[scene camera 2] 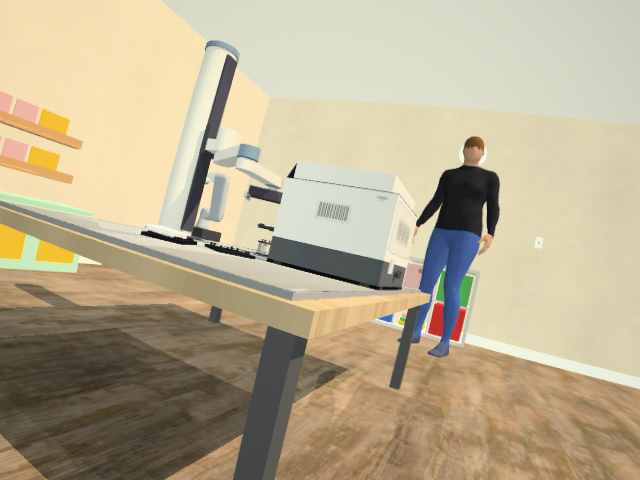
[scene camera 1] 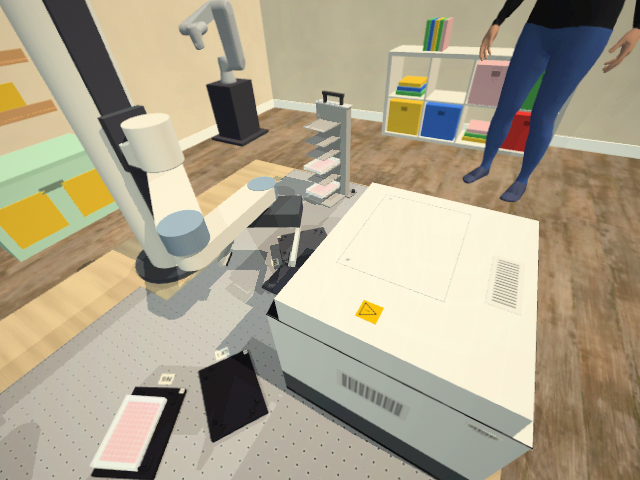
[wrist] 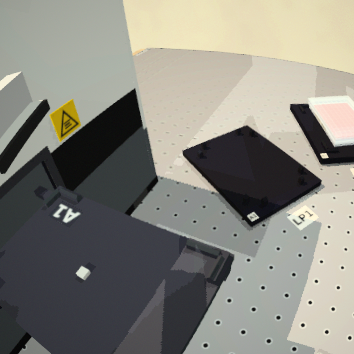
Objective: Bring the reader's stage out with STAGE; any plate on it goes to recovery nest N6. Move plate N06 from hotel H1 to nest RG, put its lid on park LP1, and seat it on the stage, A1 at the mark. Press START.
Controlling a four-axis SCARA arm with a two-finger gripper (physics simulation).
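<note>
My gripper is open and empty, left of the reader, near the stage. One finger's dark pad shows at the upper left in the wrist view. The dark stage is out of the reader, with an A1 mark and no plate on it. Park LP1 is bare. A pink plate with a white rim sits on black nest N6. Hotel H1 holds two pink plates on lower shelves; their numbers are unreadable.
A dark nest lies behind the stage; its label is unreadable. The arm's column stands at the left of the table. A person stands behind the reader. Another arm stands on a black pedestal.
</note>
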